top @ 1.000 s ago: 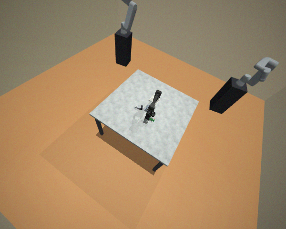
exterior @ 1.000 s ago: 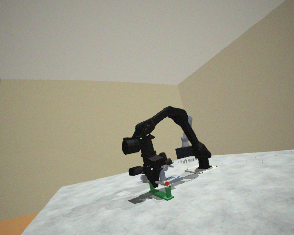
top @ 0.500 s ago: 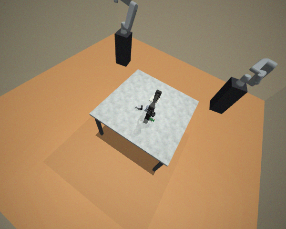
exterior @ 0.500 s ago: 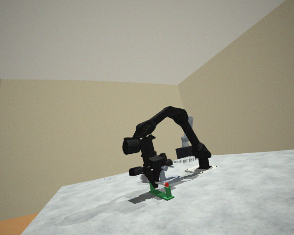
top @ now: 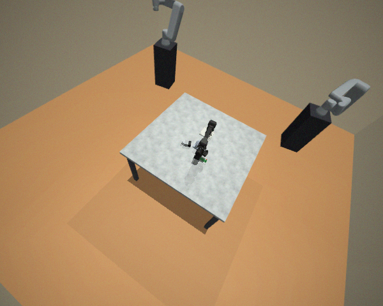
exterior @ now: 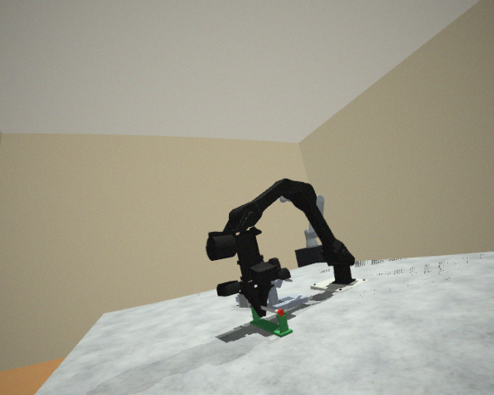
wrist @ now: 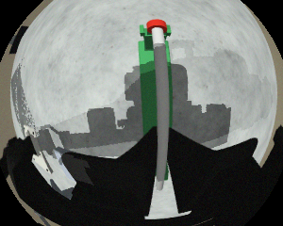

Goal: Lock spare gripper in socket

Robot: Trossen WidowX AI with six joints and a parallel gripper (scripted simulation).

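Right now the green cradle is 20 mm to the left of my gripper tip. Also, from my gripper tip: spare gripper: 200 mm to the right, 110 mm behind; mount socket: 140 mm behind, 70 mm to the right, 30 mm above.
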